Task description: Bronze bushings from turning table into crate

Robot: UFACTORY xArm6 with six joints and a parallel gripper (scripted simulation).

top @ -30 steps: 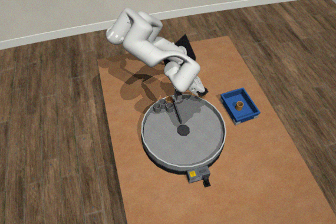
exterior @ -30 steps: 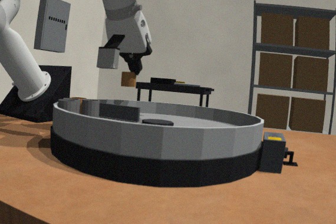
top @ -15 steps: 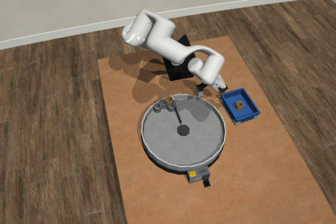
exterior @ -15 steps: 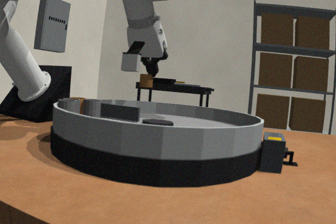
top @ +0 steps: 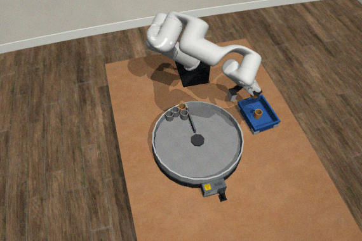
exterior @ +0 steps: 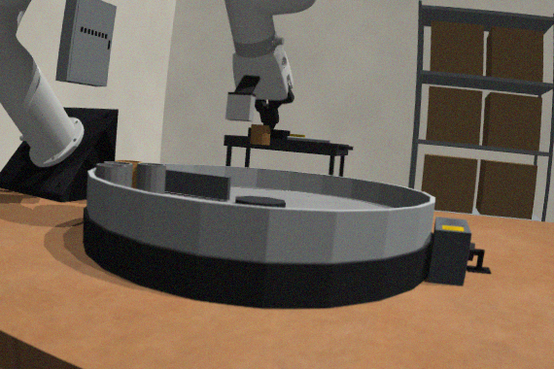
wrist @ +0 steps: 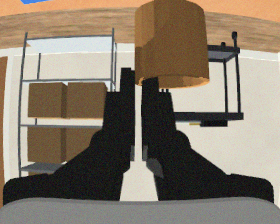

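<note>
My gripper is now 4 cm short of the blue crate, 2 cm to the right of it and 15 cm above it. From my hand the other things lie so: turning table: 13 cm ahead, 34 cm to the right, 13 cm below.
</note>
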